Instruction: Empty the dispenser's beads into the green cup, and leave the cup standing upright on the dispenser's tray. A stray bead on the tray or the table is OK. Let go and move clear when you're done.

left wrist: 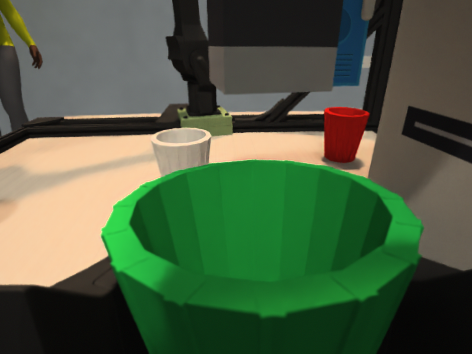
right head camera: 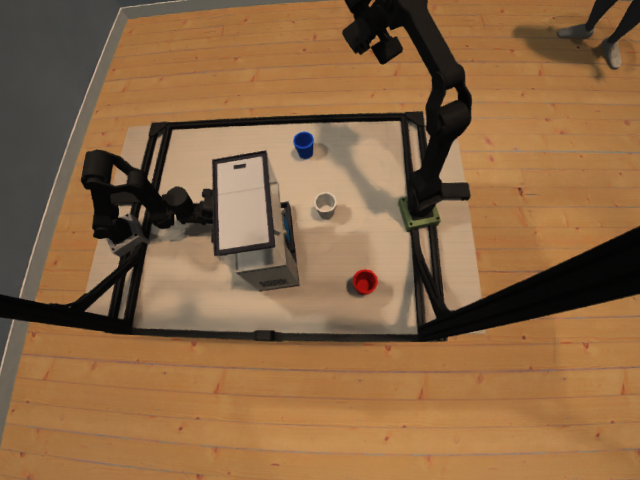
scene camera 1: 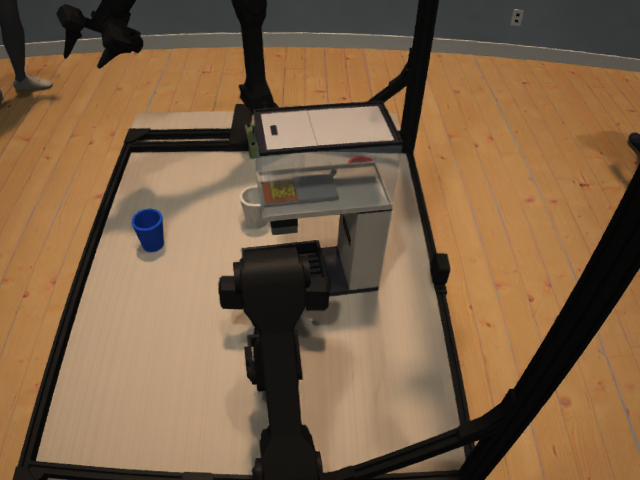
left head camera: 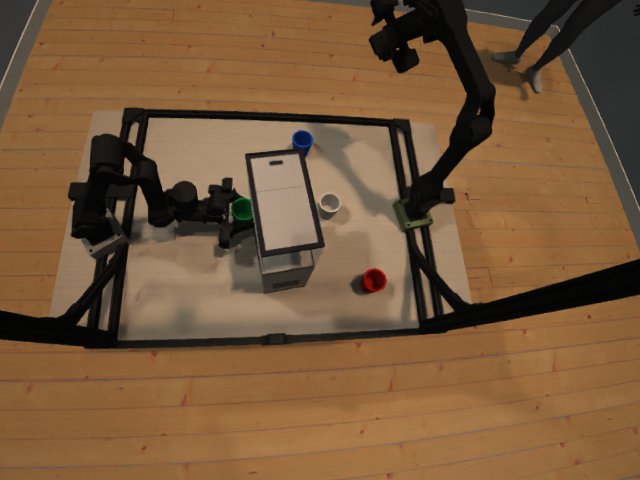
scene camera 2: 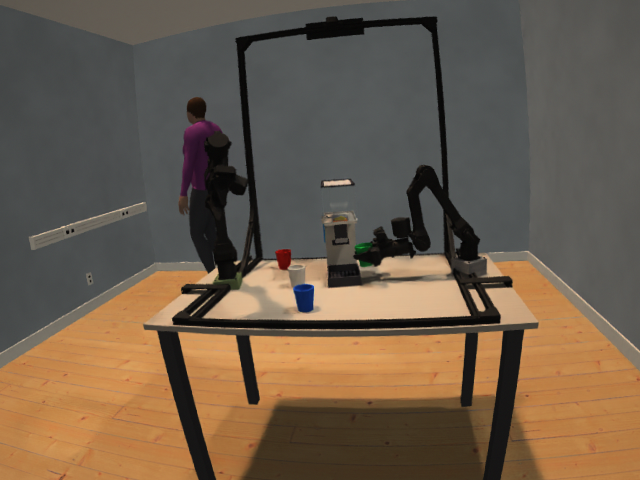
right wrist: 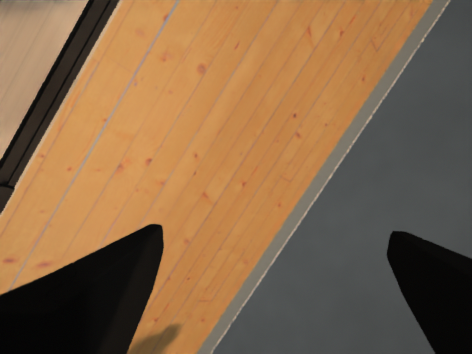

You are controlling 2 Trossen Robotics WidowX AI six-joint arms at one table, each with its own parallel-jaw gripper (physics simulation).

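Frame: origin at the left arm's base, x ahead, y left, z up, level; metres.
Seen in the pictures: left gripper, between the fingertips: [left wrist: 244, 232] [scene camera 2: 354, 255]; right gripper, between the fingertips: [scene camera 1: 82, 62] [scene camera 2: 220, 213] [right wrist: 274, 239]; left arm's base, origin of its link: [right head camera: 120, 232] [left head camera: 98, 231] [scene camera 2: 469, 257]; right arm's base, origin of its link: [left wrist: 203, 112] [right head camera: 420, 209] [left head camera: 415, 211] [scene camera 2: 227, 276].
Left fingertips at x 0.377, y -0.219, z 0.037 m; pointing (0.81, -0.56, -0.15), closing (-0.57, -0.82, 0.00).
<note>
Offsets run from my left fingertips to a thing's middle. "spot": to the spot under its first point.
The green cup {dz -0.001, dx -0.033, dy +0.022 m} [left head camera: 242, 209] [scene camera 2: 363, 248] [left wrist: 265, 300] is upright and lifted beside the dispenser {dz +0.082, dx +0.013, dy -0.083 m} [left head camera: 287, 217] [right head camera: 242, 206] [scene camera 1: 364, 248] [scene camera 2: 341, 253]; no beads show in the visible part of its inside. My left gripper [left head camera: 246, 211] is shut on it, the fingers on either side. The spout {spot: dz +0.070, dx +0.010, dy -0.026 m} [scene camera 1: 284, 226] [left wrist: 272, 67] hangs higher and beyond the cup in the left wrist view. The tray {spot: dz -0.062, dx +0.080, dy -0.062 m} [scene camera 1: 281, 245] [scene camera 2: 343, 282] is partly hidden by my left arm in scene camera 1. Yellow beads {dz +0.136, dx +0.026, dy -0.036 m} [scene camera 1: 283, 190] lie in the hopper. My right gripper [scene camera 1: 83, 60] [right wrist: 274, 239] is open and empty, far from the dispenser.
A white cup {dz -0.061, dx +0.202, dy -0.075 m} [left head camera: 329, 204] [right head camera: 325, 204] [left wrist: 182, 150] stands across the dispenser from my left gripper. A blue cup {dz -0.061, dx +0.267, dy +0.150 m} [right head camera: 304, 144] [scene camera 1: 148, 229] and a red cup {dz -0.061, dx +0.160, dy -0.333 m} [left head camera: 373, 280] [left wrist: 344, 135] also stand on the table. A blue panel {dz +0.082, dx +0.056, dy -0.126 m} [left wrist: 349, 65] is on the dispenser's far side.
</note>
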